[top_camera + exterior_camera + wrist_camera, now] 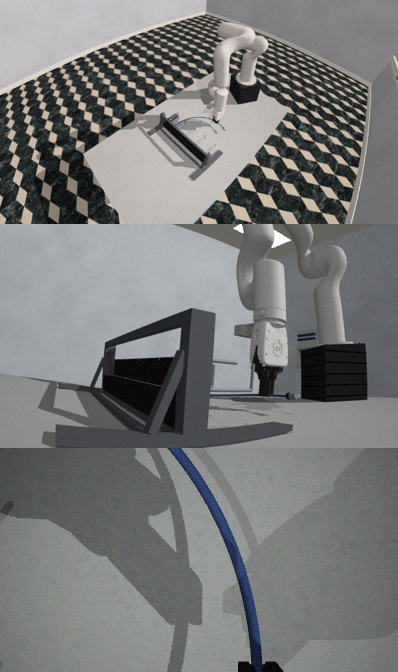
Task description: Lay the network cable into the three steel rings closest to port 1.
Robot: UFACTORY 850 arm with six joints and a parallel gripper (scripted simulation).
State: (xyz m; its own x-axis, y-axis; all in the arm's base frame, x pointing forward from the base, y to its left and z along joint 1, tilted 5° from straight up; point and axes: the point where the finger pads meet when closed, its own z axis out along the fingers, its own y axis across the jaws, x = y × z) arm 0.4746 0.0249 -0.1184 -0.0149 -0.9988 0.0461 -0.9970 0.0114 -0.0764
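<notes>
The grey plug lies 2 cm ahead of my hand, 9 cm to the left of it and 2 cm below it. The rest, counted from my hand: dark grey rack (30 cm ahead, 7 cm to the right, 1 cm above).
</notes>
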